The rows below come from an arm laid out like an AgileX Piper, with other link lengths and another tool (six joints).
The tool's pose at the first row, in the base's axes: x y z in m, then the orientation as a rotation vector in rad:
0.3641, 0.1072, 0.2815, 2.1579, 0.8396, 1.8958
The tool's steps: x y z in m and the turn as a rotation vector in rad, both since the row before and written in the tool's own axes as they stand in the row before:
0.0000, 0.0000, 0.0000, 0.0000, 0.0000, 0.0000
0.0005, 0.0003, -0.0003, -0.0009, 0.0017, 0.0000
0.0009, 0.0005, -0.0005, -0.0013, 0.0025, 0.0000
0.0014, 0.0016, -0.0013, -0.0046, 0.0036, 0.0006
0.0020, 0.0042, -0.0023, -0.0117, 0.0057, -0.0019
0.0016, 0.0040, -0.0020, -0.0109, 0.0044, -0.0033
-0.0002, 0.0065, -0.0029, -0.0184, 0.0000, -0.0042
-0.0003, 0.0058, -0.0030, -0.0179, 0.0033, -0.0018
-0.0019, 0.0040, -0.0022, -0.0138, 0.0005, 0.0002
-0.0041, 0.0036, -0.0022, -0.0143, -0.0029, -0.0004
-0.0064, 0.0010, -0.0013, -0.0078, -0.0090, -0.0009
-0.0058, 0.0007, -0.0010, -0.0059, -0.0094, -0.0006
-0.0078, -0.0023, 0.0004, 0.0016, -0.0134, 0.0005
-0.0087, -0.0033, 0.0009, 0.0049, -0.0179, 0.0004
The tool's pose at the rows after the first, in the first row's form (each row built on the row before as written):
0.3641, 0.1072, 0.2815, 2.1579, 0.8396, 1.8958
0.3639, 0.1071, 0.2821, 2.1561, 0.8389, 1.8979
0.3636, 0.1070, 0.2832, 2.1534, 0.8379, 1.9010
0.3629, 0.1060, 0.2854, 2.1485, 0.8328, 1.9058
0.3621, 0.1029, 0.2895, 2.1358, 0.8224, 1.9120
0.3614, 0.0999, 0.2931, 2.1234, 0.8139, 1.9158
0.3604, 0.0937, 0.2964, 2.1095, 0.7970, 1.9138
0.3590, 0.0880, 0.2994, 2.0951, 0.7792, 1.9168
0.3578, 0.0832, 0.3000, 2.0869, 0.7637, 1.9174
0.3564, 0.0777, 0.2985, 2.0806, 0.7475, 1.9135
0.3552, 0.0734, 0.2936, 2.0825, 0.7377, 1.9023
0.3542, 0.0697, 0.2891, 2.0860, 0.7297, 1.8908
0.3538, 0.0678, 0.2812, 2.0979, 0.7280, 1.8753
0.3535, 0.0663, 0.2720, 2.1152, 0.7289, 1.8544

